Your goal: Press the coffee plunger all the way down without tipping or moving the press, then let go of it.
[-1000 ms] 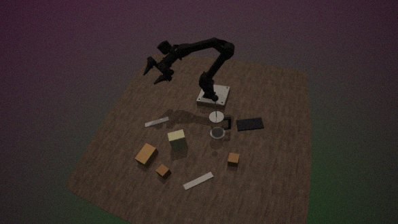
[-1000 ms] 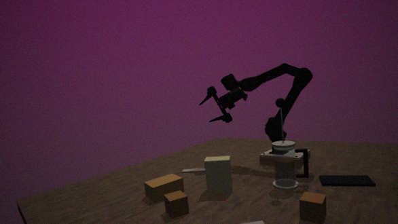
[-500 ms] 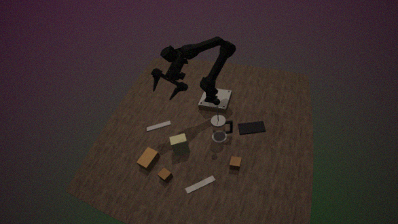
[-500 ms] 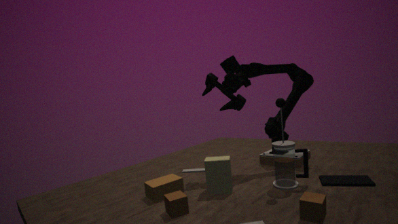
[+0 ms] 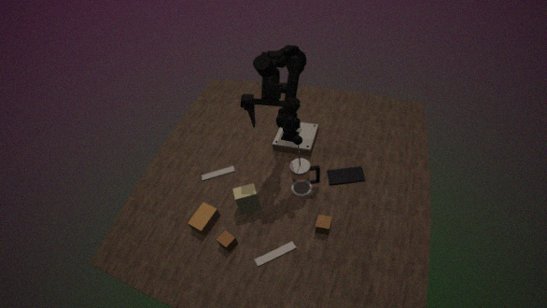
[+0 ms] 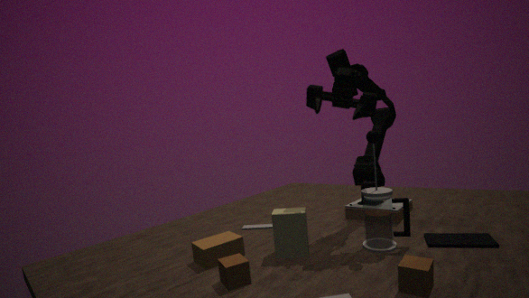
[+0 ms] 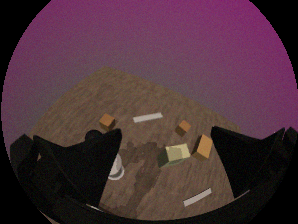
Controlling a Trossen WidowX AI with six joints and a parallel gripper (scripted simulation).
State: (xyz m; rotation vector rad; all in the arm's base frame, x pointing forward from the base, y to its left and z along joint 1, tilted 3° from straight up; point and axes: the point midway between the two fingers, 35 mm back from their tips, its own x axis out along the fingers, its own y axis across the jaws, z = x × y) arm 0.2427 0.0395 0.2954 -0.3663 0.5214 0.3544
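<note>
The glass coffee press lies 20 cm below my gripper tip, 10 cm to the left of it and 4 cm behind it. The rest, counted from my gripper tip: black flat plate (33 cm below, 24 cm to the left, 14 cm behind); pale green block (28 cm below, 11 cm ahead, 8 cm to the right).
</note>
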